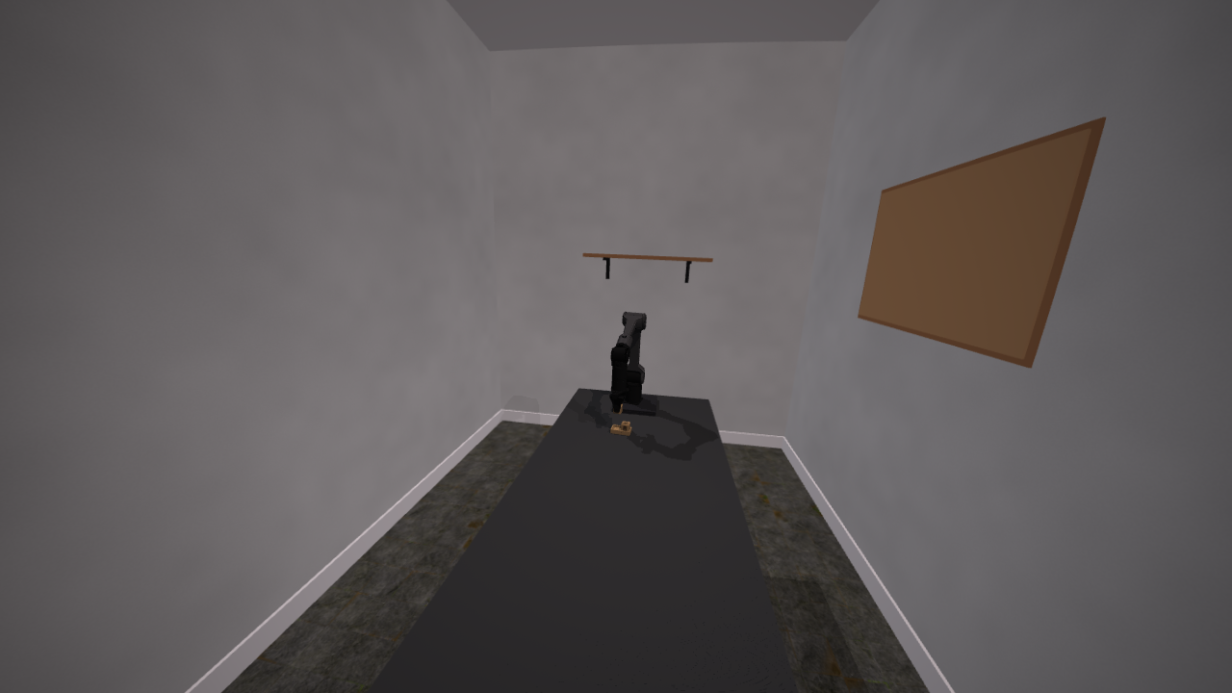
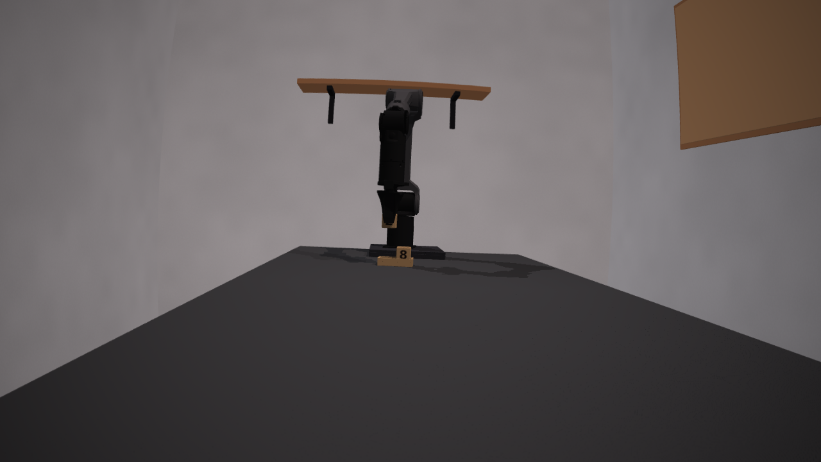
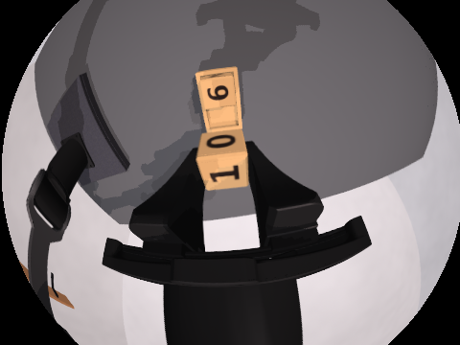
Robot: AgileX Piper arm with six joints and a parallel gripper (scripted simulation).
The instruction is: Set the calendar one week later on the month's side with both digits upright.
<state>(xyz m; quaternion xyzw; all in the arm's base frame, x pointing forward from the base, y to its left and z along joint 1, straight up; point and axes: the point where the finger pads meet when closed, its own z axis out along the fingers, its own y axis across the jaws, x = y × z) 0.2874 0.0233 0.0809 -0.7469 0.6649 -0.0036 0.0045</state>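
Right now my hand is 2 cm to the right of the wooden tray and 9 cm above it. The rest, counted from my hand: wooden cube right at my hand.
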